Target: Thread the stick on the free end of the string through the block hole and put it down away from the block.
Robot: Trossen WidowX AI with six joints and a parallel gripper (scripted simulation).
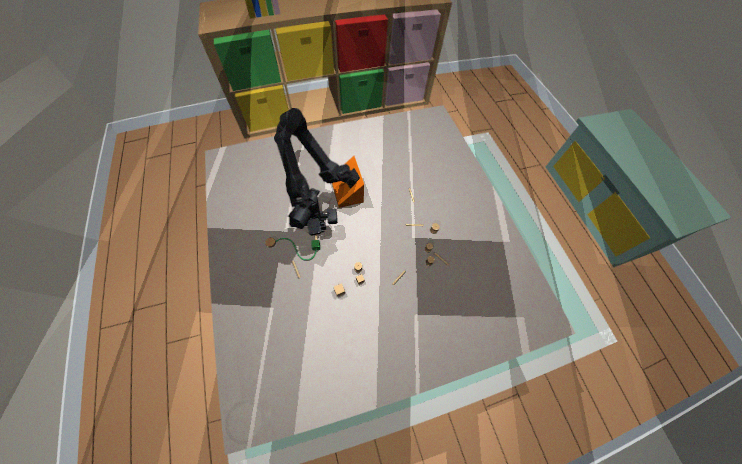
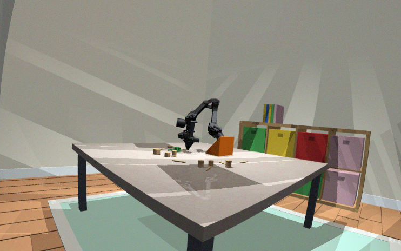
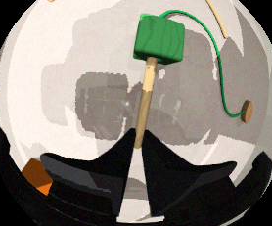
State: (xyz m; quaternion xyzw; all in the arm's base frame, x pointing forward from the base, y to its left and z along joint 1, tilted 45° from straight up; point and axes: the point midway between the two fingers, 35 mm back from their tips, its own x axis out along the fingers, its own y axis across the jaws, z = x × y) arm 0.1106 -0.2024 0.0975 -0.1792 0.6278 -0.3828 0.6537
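My gripper tip is now 80 mm short of the green block, 20 mm to the left of it and 10 mm below it. Round my gripper tip: round wooden button 10 mm behind, 190 mm to the right; loose stick 130 mm ahead, 130 mm to the right, 10 mm below; thin wooden stick 40 mm ahead, 10 mm to the right, 10 mm above.
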